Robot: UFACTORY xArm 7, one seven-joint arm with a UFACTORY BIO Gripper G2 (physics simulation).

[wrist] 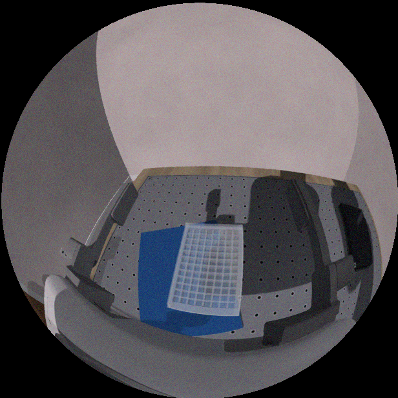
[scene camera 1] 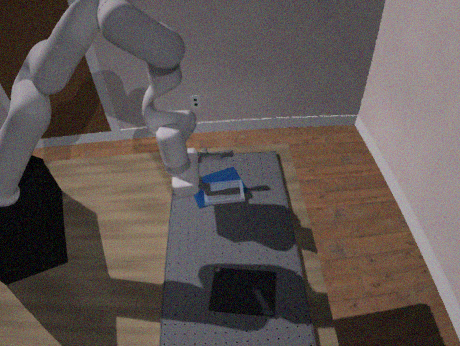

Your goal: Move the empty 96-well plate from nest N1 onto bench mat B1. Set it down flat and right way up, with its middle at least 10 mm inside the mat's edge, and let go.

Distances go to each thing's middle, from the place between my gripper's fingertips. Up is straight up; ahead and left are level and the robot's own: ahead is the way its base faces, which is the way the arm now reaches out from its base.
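Labels:
White 96-well plate (wrist: 207, 279): 90 mm below my hand, 40 mm behind, 10 mm to the right. Black nest N1 (scene camera 1: 241, 291): 100 mm below my hand, 340 mm to the right, 40 mm ahead. Blue bench mat B1 (wrist: 158, 251): 100 mm below my hand, 70 mm behind, 20 mm to the left.

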